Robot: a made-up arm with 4 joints. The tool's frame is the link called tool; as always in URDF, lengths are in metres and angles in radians. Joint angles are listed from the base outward. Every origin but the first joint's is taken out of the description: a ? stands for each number. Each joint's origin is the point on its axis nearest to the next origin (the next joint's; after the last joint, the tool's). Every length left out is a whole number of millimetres.
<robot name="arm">
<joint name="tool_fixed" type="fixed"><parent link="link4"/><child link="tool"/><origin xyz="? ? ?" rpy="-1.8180 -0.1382 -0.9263"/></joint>
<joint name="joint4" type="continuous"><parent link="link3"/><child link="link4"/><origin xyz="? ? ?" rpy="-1.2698 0.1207 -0.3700"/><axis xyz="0 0 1"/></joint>
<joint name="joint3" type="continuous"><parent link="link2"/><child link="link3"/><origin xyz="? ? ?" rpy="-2.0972 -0.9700 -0.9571"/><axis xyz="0 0 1"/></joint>
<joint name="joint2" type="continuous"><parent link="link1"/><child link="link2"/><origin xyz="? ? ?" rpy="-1.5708 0.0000 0.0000"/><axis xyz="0 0 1"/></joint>
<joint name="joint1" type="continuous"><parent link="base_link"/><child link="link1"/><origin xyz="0.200 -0.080 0.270"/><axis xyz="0 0 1"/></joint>
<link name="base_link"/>
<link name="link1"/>
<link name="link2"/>
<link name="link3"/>
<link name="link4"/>
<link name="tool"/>
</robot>
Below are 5 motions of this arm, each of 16 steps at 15 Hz.
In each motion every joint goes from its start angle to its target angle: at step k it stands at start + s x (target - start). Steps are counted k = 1, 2, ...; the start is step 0. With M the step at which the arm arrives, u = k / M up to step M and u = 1 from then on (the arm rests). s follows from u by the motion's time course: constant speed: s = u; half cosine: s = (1 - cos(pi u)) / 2; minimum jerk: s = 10 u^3 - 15 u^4 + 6 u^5.
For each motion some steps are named. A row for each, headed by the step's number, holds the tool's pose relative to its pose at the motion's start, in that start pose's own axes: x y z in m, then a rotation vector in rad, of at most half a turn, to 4 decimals.
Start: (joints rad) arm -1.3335 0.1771 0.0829 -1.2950
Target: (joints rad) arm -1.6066 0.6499 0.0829 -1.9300
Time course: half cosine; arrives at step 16
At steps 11, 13, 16:
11: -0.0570 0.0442 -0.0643 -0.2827 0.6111 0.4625
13: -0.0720 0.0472 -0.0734 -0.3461 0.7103 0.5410
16: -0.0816 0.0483 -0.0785 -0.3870 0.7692 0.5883

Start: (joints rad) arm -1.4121 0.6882 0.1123 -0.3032
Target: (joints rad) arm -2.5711 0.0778 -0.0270 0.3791
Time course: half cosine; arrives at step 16
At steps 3, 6, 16:
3: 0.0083 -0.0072 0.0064 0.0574 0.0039 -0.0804
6: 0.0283 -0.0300 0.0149 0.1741 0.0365 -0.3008
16: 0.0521 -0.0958 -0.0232 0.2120 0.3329 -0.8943

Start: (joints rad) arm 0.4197 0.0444 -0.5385 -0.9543
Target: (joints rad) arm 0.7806 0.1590 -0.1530 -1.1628
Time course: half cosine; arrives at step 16
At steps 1, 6, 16:
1: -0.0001 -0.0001 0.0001 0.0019 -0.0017 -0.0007
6: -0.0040 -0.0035 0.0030 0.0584 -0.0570 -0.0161
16: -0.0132 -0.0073 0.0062 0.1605 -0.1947 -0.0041

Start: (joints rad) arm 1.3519 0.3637 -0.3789 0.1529
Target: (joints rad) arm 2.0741 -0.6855 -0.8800 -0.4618
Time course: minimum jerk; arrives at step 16
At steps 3, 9, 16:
3: 0.0047 -0.0011 -0.0081 -0.0681 0.0163 -0.0098
9: 0.0649 -0.0717 -0.0688 -0.7190 0.2649 -0.3510
16: 0.0850 -0.1554 -0.0568 -0.9172 0.4724 -0.7746

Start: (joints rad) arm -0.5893 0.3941 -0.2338 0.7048
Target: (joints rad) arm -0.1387 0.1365 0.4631 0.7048
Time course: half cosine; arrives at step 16
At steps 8, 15, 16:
8: 0.0005 -0.0338 -0.0029 -0.0799 -0.2334 -0.2843
15: -0.0063 -0.0674 0.0026 -0.0665 -0.5096 -0.5614
16: -0.0065 -0.0681 0.0027 -0.0652 -0.5153 -0.5667

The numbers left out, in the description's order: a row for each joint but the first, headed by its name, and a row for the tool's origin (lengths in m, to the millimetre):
tool: 0.051 -0.045 0.000
joint4: 0.019 -0.031 0.000
joint3: 0.003 0.119 0.000
joint2: -0.010 -0.036 0.000

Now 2 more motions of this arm.
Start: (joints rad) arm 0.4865 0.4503 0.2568 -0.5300
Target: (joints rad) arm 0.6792 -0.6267 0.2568 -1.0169
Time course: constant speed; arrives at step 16
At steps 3, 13, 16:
3: 0.0243 -0.0214 -0.0001 -0.0227 0.0192 -0.1710
13: 0.0676 -0.1172 0.0188 0.0598 0.0562 -0.7273
16: 0.0671 -0.1486 0.0278 0.1319 0.0544 -0.8813

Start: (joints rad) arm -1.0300 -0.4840 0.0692 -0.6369
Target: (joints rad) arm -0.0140 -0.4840 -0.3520 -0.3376
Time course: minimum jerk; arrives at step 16
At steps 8, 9, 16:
8: -0.0287 0.0077 0.0619 -0.0881 -0.6188 -0.0246
9: -0.0396 0.0089 0.0733 -0.1075 -0.7621 -0.0410
16: -0.0836 0.0119 0.0996 -0.1692 -1.2327 -0.1257

